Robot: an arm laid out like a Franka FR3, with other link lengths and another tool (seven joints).
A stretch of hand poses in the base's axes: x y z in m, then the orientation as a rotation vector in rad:
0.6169 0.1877 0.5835 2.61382 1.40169 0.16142
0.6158 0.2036 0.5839 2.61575 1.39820 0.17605
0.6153 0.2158 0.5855 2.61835 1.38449 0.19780
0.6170 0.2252 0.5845 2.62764 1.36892 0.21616
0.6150 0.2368 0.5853 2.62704 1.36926 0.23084
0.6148 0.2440 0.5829 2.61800 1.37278 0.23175
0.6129 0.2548 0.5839 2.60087 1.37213 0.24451
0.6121 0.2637 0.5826 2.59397 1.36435 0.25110
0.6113 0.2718 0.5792 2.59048 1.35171 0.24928
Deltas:
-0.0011 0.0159 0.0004 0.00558 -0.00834 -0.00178
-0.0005 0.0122 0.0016 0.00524 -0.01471 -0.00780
0.0017 0.0094 -0.0010 0.00884 -0.01032 -0.01087
-0.0020 0.0116 0.0008 0.00508 -0.00837 0.00128
-0.0002 0.0072 -0.0024 -0.00566 -0.00354 0.00446
-0.0019 0.0108 0.0010 -0.00896 -0.01477 0.00465
-0.0008 0.0089 -0.0013 -0.00549 -0.00878 -0.00274
-0.0008 0.0081 -0.0034 -0.00754 -0.00390 -0.00728

